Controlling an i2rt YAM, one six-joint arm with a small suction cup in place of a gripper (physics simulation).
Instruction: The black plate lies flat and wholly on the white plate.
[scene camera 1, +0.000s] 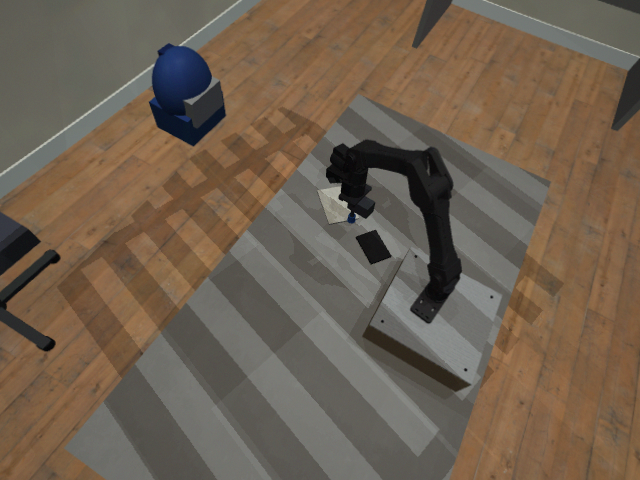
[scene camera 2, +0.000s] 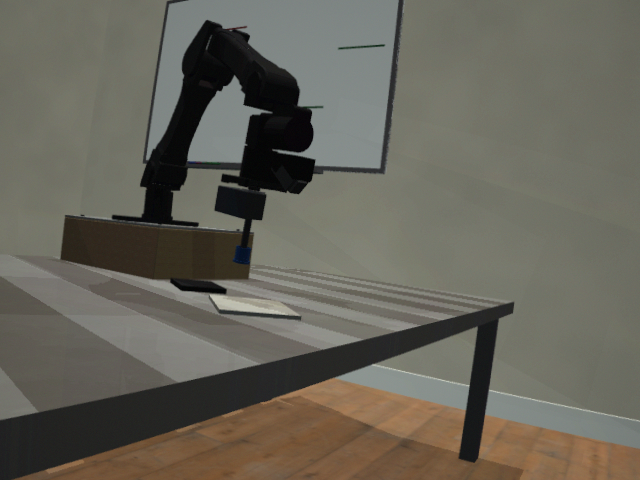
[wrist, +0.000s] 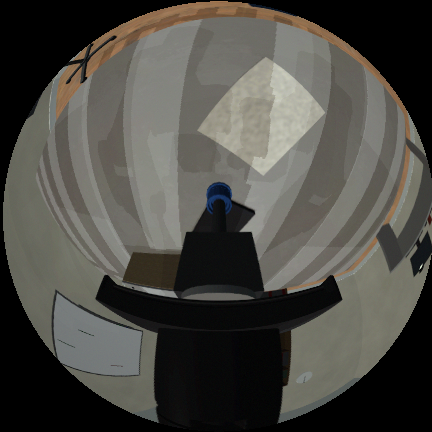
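Seen in the pictures: hand at its tool point: (scene camera 1: 351, 220) (scene camera 2: 241, 262) (wrist: 218, 193); arm's base at its link origin: (scene camera 1: 435, 293) (scene camera 2: 156, 223).
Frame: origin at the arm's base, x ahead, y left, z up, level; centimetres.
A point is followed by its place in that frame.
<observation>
The black plate (scene camera 1: 373, 246) {y -7.4, x 25.7, z -10.1 cm} (scene camera 2: 198, 285) {y -9.7, x 28.6, z -10.1 cm} (wrist: 243, 216) {y -11.8, x 28.3, z -10.1 cm} lies flat on the table, between the arm's base box and the white plate. In the wrist view part of it is hidden behind the suction cup and its mount. The white plate (scene camera 1: 331, 207) {y -10.9, x 47.2, z -10.4 cm} (scene camera 2: 253, 305) {y -14.2, x 47.2, z -10.4 cm} (wrist: 262, 117) {y -13.1, x 45.5, z -10.4 cm} lies flat on the table, apart from the black plate. In the first scene view the arm hides part of it. My gripper, a blue suction cup (scene camera 1: 351, 218) (scene camera 2: 241, 255) (wrist: 219, 196), hangs above the table with nothing on it, touching neither plate. It is open.
The arm stands on a box (scene camera 1: 439, 330) {y 9.5, x -6.7, z 0.2 cm} (scene camera 2: 108, 245) {y -11.8, x 0.1, z -5.9 cm} (wrist: 152, 269) {y 10.9, x 11.7, z -5.3 cm} with wooden sides, close behind the black plate. The striped table (scene camera 1: 289, 361) {y 41.8, x 22.8, z -11.0 cm} (scene camera 2: 129, 320) {y -38.7, x 51.5, z -11.0 cm} (wrist: 150, 100) {y 2.2, x 49.3, z -11.0 cm} carries the box and both plates. A blue rounded object (scene camera 1: 180, 80) stands beyond the table.
</observation>
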